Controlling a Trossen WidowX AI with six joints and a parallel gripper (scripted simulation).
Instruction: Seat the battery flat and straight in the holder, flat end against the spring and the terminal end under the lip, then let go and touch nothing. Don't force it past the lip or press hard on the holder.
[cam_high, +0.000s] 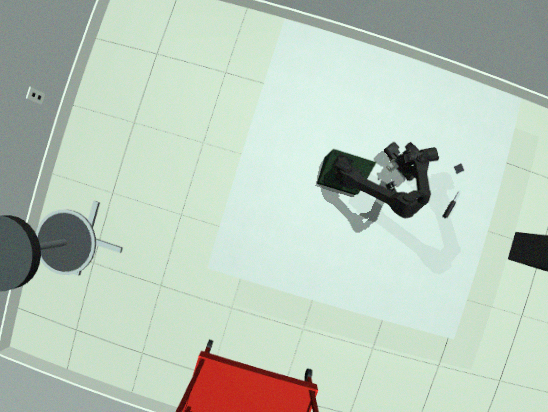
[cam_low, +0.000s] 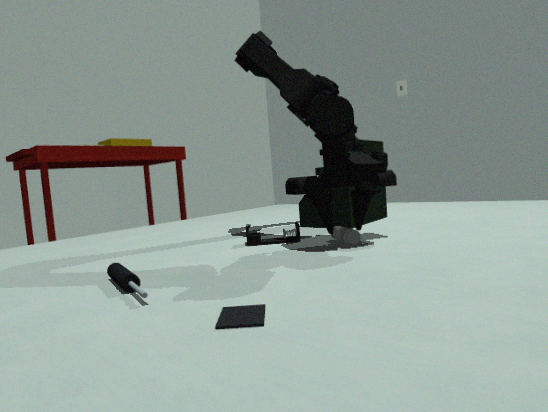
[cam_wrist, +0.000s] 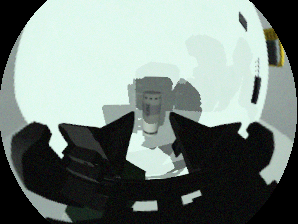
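The battery is 10 mm below my gripper tip. Round my gripper tip: black-handled screwdriver: 360 mm ahead, 40 mm to the right, 10 mm below.
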